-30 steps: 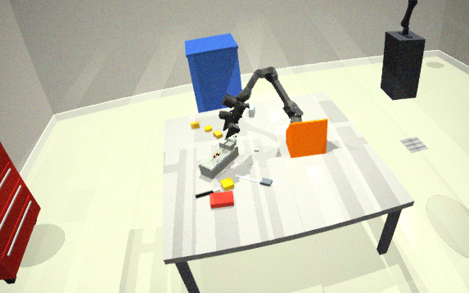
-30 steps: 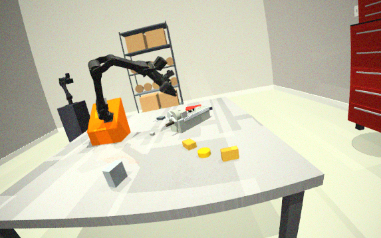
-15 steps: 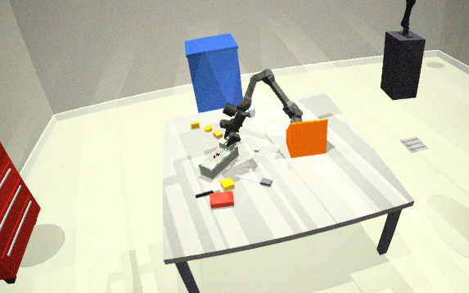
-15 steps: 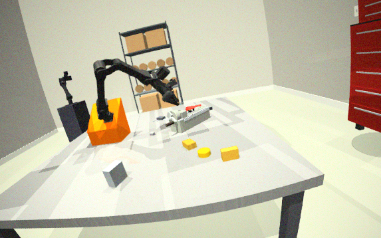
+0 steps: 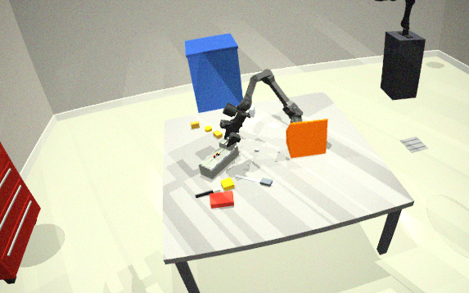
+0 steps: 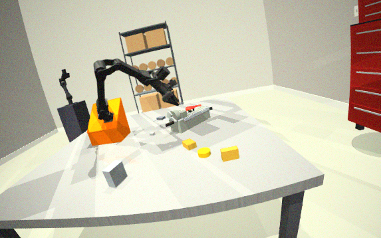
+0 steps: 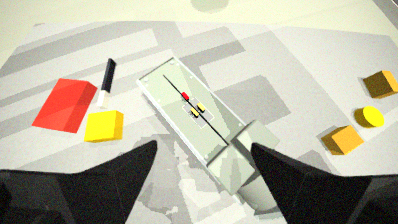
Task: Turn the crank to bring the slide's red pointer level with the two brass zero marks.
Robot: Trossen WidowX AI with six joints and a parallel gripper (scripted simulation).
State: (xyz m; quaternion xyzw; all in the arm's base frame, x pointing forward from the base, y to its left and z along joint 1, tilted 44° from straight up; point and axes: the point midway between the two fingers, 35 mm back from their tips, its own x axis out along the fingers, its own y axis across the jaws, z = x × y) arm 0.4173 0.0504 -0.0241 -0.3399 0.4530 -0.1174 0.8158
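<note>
Right now the dark brown crank handle is 140 mm to the right of my gripper tip, 70 mm below it and 50 mm behind it. Round my gripper tip: yellow block (210 mm to the left, 130 mm below, 20 mm ahead); grey cube (510 mm to the right, 200 mm behind, 110 mm below); red pointer (80 mm ahead, 60 mm below, 40 mm to the left).
</note>
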